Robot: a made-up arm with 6 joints.
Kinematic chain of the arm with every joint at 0, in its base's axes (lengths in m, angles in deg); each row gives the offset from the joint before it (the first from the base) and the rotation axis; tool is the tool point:
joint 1: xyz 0 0 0.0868 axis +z
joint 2: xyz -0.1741 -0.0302 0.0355 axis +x
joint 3: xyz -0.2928 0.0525 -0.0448 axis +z
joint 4: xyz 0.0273 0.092 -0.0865 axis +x
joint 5: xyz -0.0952 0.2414 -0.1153 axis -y
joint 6: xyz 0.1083 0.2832 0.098 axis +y
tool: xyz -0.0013 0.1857 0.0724
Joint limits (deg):
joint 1: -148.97..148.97
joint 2: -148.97..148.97
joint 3: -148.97..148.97
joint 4: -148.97..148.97
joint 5: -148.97..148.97
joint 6: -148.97..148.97
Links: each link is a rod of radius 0.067 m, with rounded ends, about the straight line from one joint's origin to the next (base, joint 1, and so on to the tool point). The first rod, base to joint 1, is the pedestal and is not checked.
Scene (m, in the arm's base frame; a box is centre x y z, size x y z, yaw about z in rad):
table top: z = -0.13
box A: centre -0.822 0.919 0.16 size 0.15 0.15 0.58 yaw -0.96
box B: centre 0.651 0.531 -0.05 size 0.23 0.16 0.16 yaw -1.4
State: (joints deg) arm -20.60 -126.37 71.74 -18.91 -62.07 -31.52
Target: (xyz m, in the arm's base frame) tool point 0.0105 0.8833 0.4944
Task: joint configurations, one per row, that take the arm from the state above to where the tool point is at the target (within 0.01 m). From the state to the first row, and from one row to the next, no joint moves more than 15 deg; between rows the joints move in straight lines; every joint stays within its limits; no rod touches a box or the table.
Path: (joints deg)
1: -6.99 -122.93 85.76 -13.05 -68.54 -36.60
2: 6.61 -119.49 99.78 -7.19 -75.00 -41.68
3: 20.22 -116.05 113.81 -1.33 -81.47 -46.76
4: 6.34 -112.65 119.67 6.88 -70.90 -46.69
5: -7.53 -109.26 125.53 15.10 -60.34 -46.62
6: -21.41 -105.87 131.39 23.31 -49.78 -46.55
7: -35.29 -102.47 137.25 31.52 -39.21 -46.48
8: -49.16 -99.08 143.11 39.73 -28.65 -46.41
9: -63.04 -95.69 148.97 47.94 -18.08 -46.35

